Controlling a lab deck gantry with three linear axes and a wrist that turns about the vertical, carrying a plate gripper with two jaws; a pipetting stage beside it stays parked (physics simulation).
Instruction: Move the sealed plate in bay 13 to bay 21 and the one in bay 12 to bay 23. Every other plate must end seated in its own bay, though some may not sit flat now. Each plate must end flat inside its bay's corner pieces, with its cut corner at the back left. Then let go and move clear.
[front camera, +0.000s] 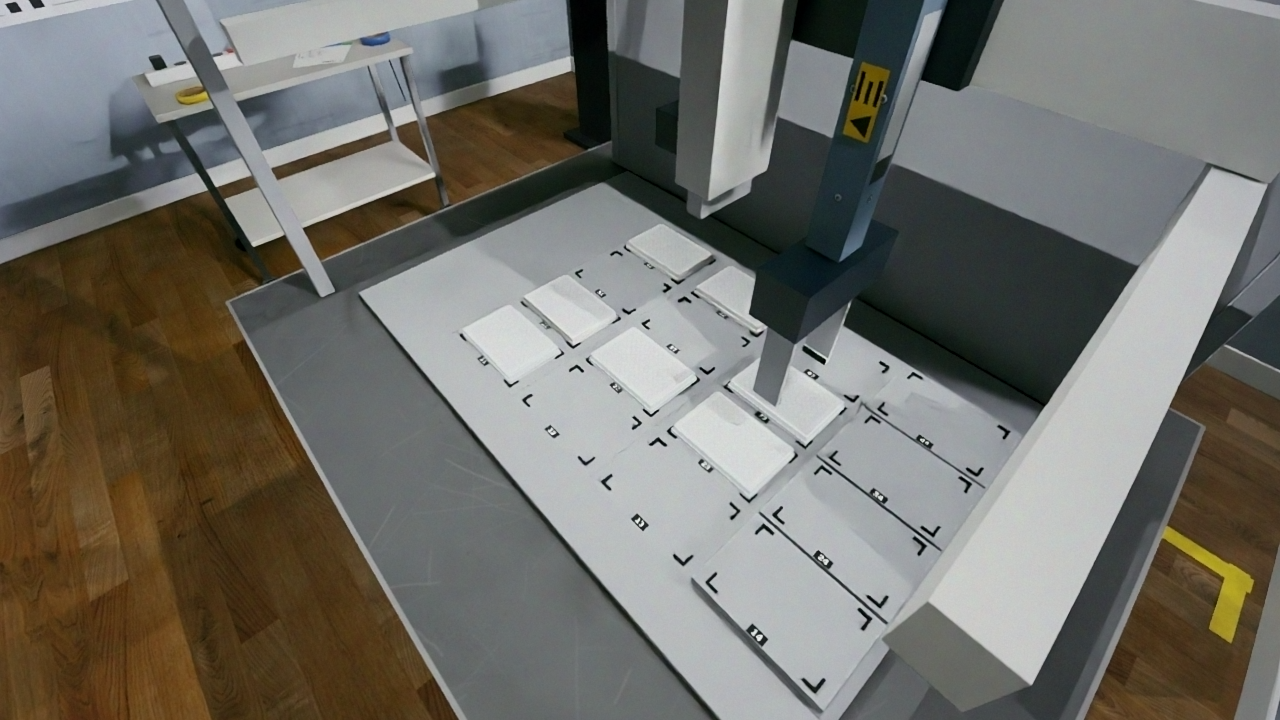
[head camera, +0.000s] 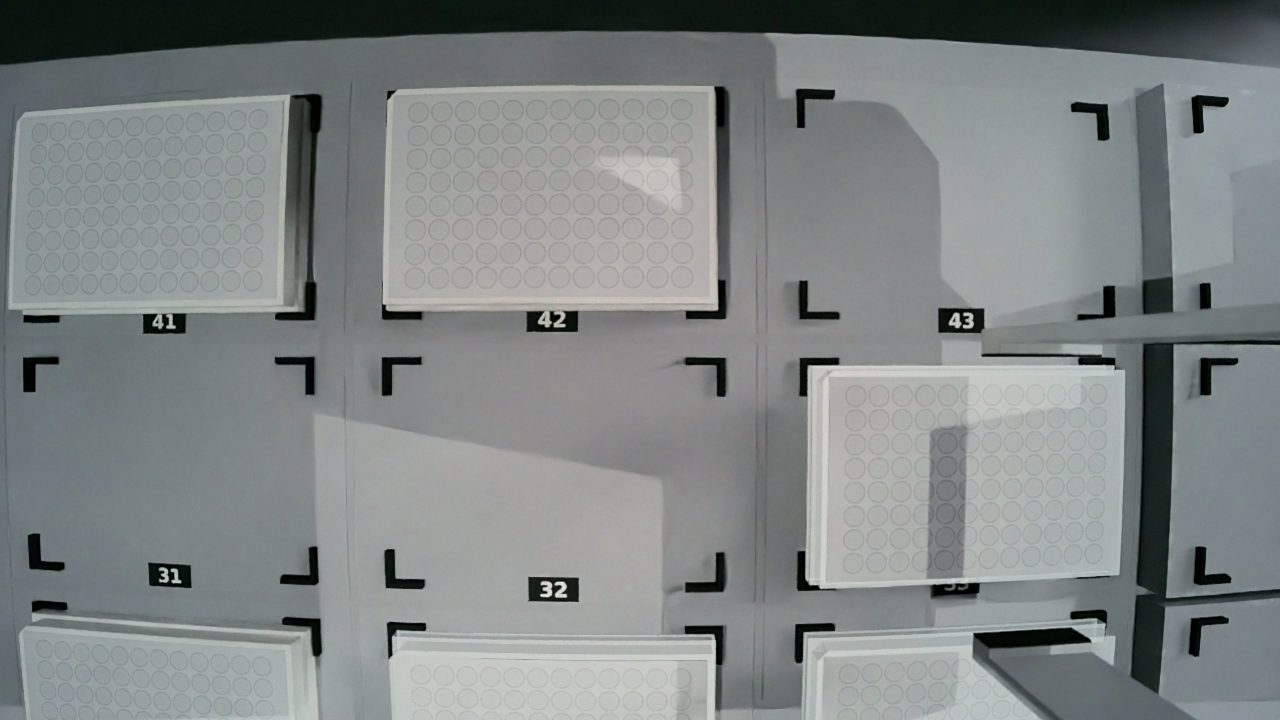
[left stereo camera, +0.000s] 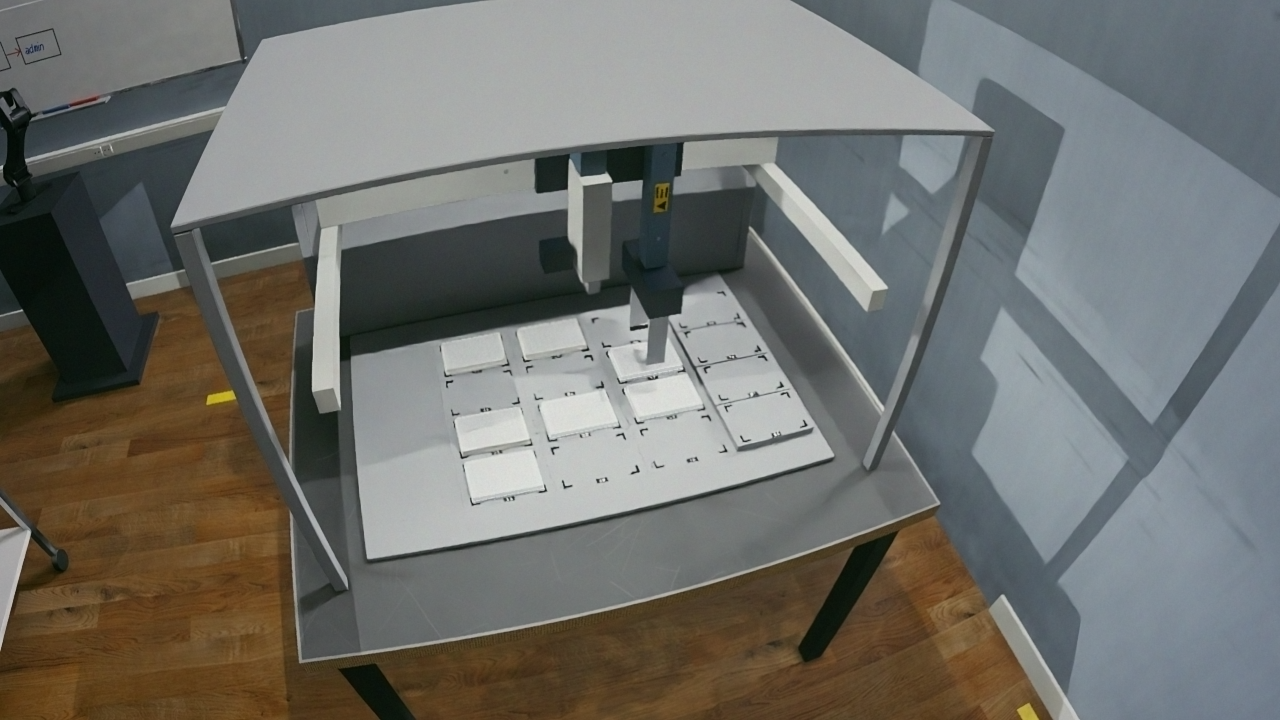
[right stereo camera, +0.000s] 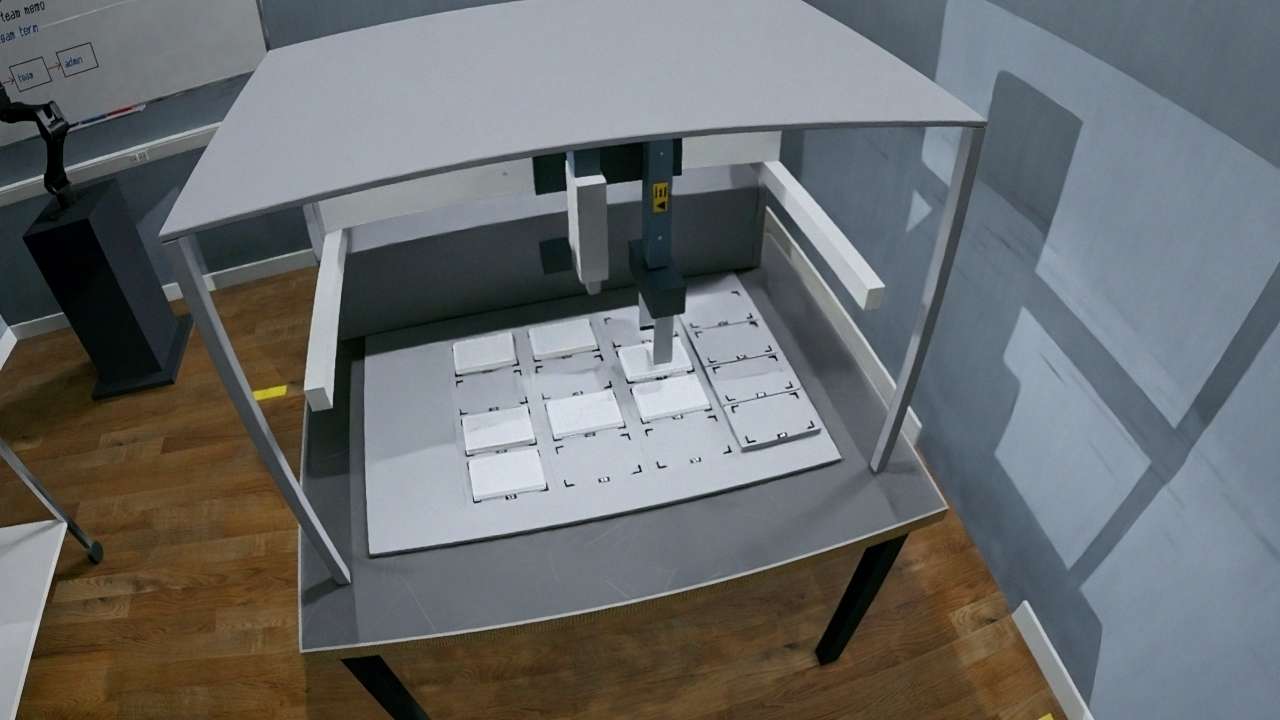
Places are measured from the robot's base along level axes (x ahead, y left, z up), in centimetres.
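Pixels of known places: gripper, fingertip midpoint: (front camera: 791, 375) (head camera: 1029, 495) (left stereo camera: 646, 344) (right stereo camera: 655, 344); robot's base at its link origin: (front camera: 463, 335) (left stereo camera: 472, 504) (right stereo camera: 475, 501).
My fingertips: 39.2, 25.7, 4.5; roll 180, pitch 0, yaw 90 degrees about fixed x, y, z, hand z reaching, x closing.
Note:
Ahead of a thing's pixels: the offset from my fingertips to its top centre, as dx, dy, dz. "pt": to the spot under its first point.
My gripper (front camera: 792, 376) (head camera: 1038, 490) (left stereo camera: 647, 342) (right stereo camera: 654, 343) is open. Its jaws stand apart above the front and back edges of the plate in bay 33 {pt +3.9, -1.2, -3.0} (front camera: 805, 413) (head camera: 895, 483) (left stereo camera: 626, 365) (right stereo camera: 637, 362). That plate's cut corner is at the back left; whether it sits fully flat I cannot tell. A plate in bay 21 {pt -31.9, -11.3, -3.1} (front camera: 569, 308) (head camera: 152, 671) (left stereo camera: 492, 431) (right stereo camera: 497, 431) and a plate in bay 23 {pt +0.4, -11.0, -3.1} (front camera: 733, 440) (head camera: 886, 689) (left stereo camera: 662, 396) (right stereo camera: 669, 396) lie within their corner pieces. Bay 12 {pt -15.8, -21.8, -4.5} (front camera: 581, 416) and bay 13 {pt -0.2, -20.8, -4.5} (front camera: 671, 492) hold no plate.
Other plates lie in bay 11 {pt -31.9, -21.8, -3.0} (front camera: 510, 342), bay 22 {pt -15.6, -11.3, -3.1} (front camera: 642, 368), bay 41 {pt -32.3, +10.0, -3.1} (front camera: 668, 250) (head camera: 147, 205) and bay 42 {pt -19.2, +8.6, -3.1} (front camera: 720, 291) (head camera: 550, 197). The parked pipetting stage (front camera: 725, 107) (left stereo camera: 590, 228) hangs left of the gripper. A raised bay block {pt +15.8, -22.0, -3.0} (front camera: 778, 600) stands at the right.

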